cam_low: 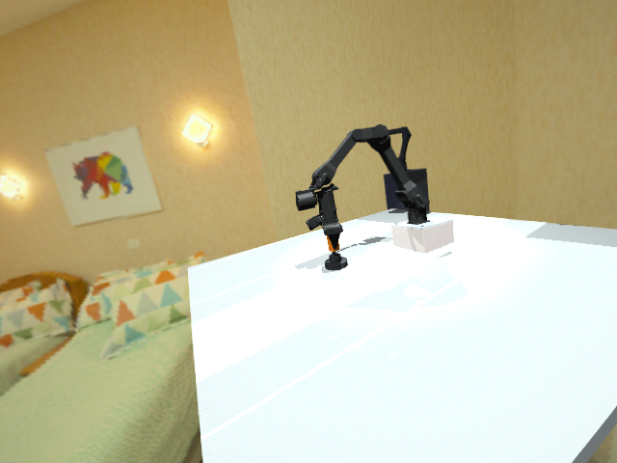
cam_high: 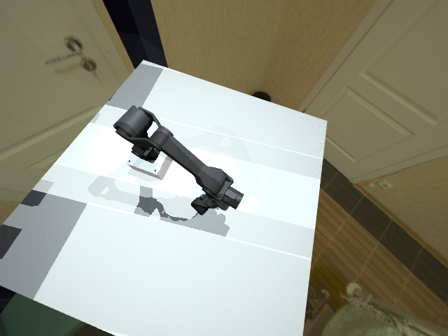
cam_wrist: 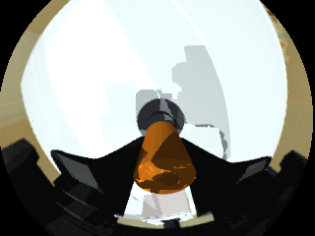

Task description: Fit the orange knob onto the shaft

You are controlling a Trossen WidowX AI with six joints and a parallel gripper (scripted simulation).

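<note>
The orange knob lies 20 mm above my gripper tip. Also, from my gripper tip: dark round pedestal: 40 mm below.
</note>
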